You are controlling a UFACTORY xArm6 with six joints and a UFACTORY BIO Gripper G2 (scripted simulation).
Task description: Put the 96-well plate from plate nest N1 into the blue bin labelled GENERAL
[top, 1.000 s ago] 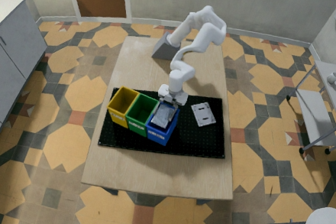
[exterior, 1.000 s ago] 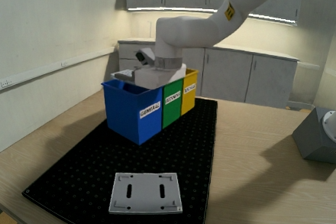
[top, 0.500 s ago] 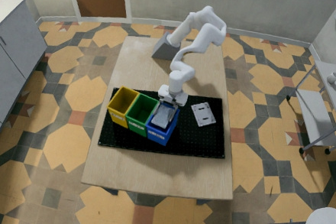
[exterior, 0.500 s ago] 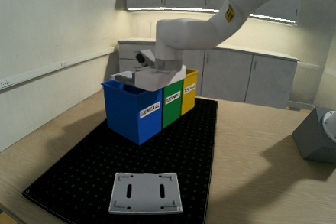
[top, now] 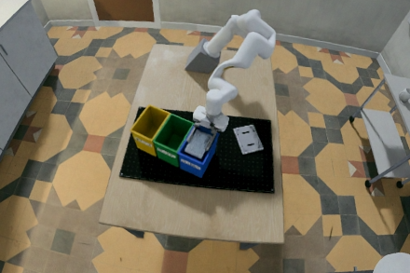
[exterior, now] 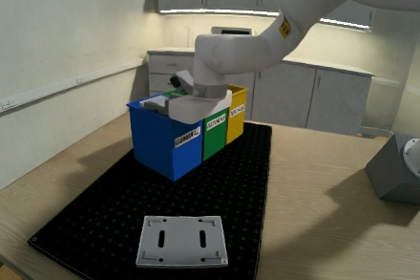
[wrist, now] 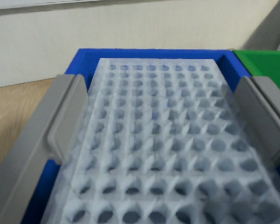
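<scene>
Now: the clear 96-well plate 10 mm below my hand. The rest, counted from my hand: green bin: 130 mm to the right, 100 mm below, 30 mm behind; yellow bin: 260 mm to the right, 100 mm below, 60 mm behind; blue general bin: 100 mm below.
</scene>
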